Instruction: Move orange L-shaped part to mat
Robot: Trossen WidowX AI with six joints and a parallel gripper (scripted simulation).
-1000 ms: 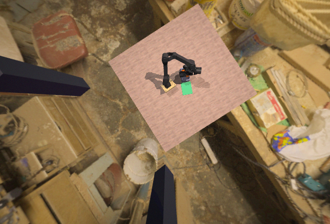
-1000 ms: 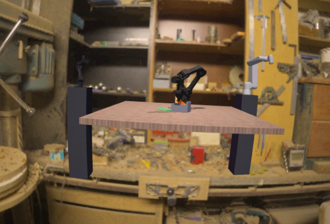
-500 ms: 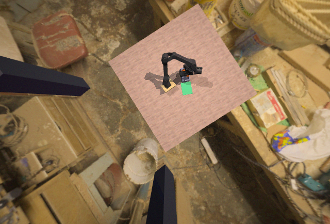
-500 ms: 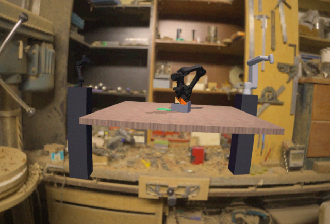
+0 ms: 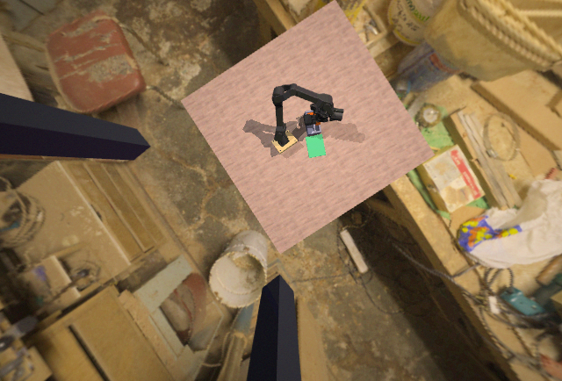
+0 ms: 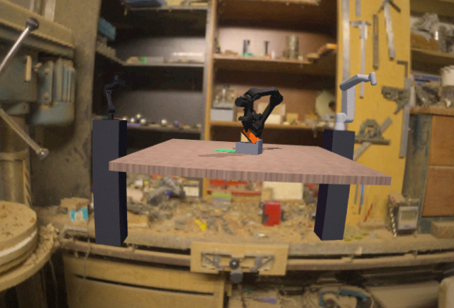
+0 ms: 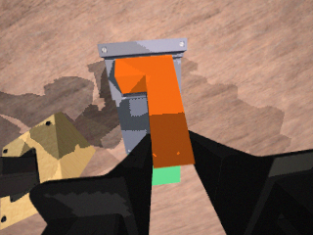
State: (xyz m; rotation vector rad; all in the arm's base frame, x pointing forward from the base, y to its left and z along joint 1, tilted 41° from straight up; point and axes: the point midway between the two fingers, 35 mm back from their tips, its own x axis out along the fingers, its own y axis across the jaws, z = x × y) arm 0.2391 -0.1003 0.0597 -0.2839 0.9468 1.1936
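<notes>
Now: gripper tip 80 mm past the green mat, 120 mm to the left of it and 150 mm above it. Round my gripper tip: orange L-shaped part (40 mm to the left, 30 mm below).
</notes>
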